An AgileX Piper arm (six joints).
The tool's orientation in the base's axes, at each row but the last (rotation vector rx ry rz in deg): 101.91 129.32 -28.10; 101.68 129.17 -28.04; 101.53 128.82 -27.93; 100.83 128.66 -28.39; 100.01 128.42 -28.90; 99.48 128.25 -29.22; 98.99 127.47 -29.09; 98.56 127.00 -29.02
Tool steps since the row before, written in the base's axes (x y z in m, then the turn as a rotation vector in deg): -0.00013 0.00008 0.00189 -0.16 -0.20 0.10; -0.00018 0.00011 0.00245 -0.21 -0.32 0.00; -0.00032 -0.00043 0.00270 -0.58 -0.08 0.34; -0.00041 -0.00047 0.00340 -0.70 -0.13 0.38; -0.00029 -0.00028 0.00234 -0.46 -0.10 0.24; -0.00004 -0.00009 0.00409 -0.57 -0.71 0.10; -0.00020 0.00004 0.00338 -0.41 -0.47 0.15; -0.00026 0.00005 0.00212 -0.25 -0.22 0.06
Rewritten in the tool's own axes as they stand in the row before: -0.00061 -0.00034 -0.00176 -0.18 -0.21 -0.01; -0.00079 -0.00044 -0.00229 -0.24 -0.27 0.13; -0.00135 -0.00071 -0.00230 -0.06 -0.62 -0.27; -0.00166 -0.00088 -0.00290 -0.10 -0.75 -0.28; -0.00112 -0.00061 -0.00200 -0.07 -0.49 -0.17; -0.00176 -0.00052 -0.00366 -0.52 -0.72 0.22; -0.00135 -0.00054 -0.00306 -0.37 -0.52 0.07; -0.00081 -0.00045 -0.00193 -0.16 -0.30 0.04
